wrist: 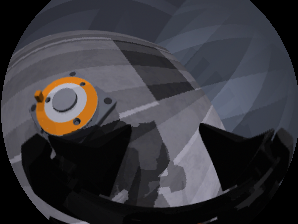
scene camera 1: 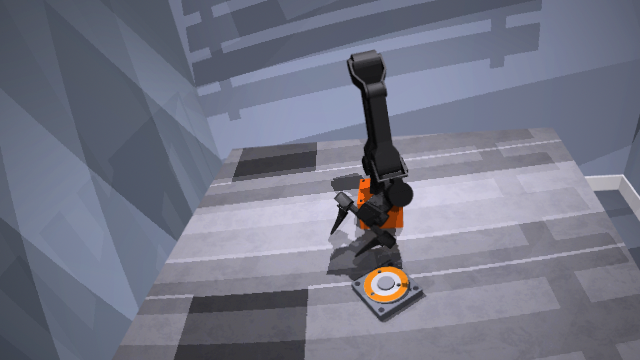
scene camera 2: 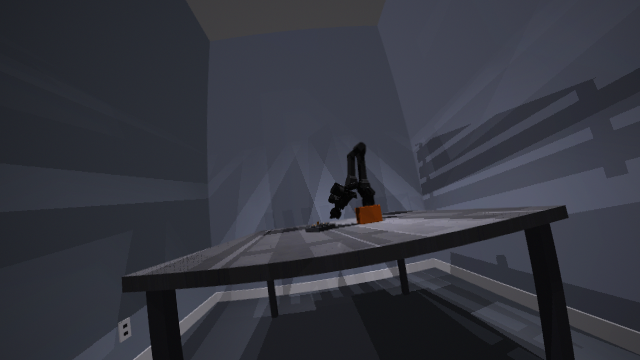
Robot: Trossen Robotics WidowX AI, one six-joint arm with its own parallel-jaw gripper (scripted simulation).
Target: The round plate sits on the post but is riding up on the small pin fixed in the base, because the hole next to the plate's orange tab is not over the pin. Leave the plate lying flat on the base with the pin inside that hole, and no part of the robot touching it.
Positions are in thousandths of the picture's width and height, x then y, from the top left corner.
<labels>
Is my gripper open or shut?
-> Open.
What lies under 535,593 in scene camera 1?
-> My gripper.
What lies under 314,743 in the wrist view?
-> My gripper.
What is my gripper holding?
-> Nothing.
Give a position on a base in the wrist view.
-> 354,467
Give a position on a base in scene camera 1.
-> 598,865
</labels>
